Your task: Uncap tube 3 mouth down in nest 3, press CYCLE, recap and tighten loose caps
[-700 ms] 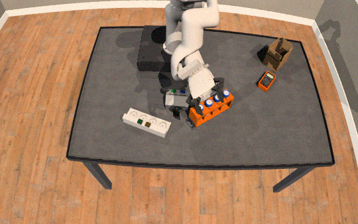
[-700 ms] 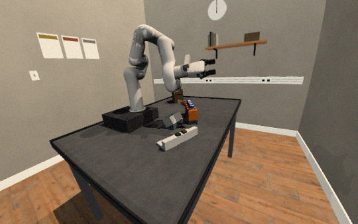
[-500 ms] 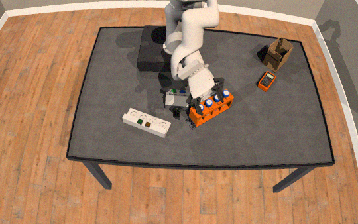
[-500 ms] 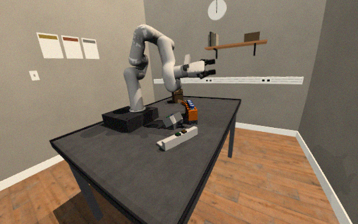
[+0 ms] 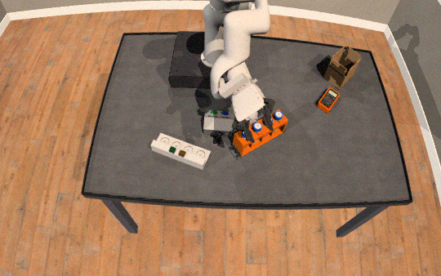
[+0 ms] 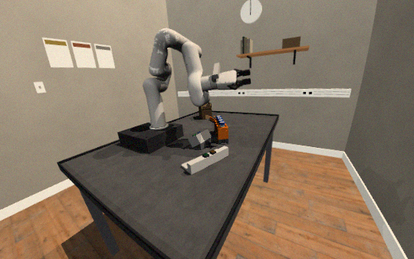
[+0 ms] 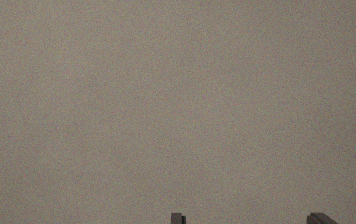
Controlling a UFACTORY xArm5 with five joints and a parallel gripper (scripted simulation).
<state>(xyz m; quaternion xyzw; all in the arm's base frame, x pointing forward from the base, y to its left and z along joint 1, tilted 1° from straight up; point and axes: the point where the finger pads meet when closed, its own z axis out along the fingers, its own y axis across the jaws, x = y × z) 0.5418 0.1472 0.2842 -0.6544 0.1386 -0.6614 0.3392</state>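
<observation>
Right now my hand is 17 cm past the cap 3, 3 cm to the right of it and 25 cm above it. Also, from my hand: cap 2: 20 cm behind, 8 cm to the left, 25 cm below; then cap 4: 14 cm behind, 1 cm to the right, 25 cm below; then cap 1: 23 cm behind, 12 cm to the left, 25 cm below.
</observation>
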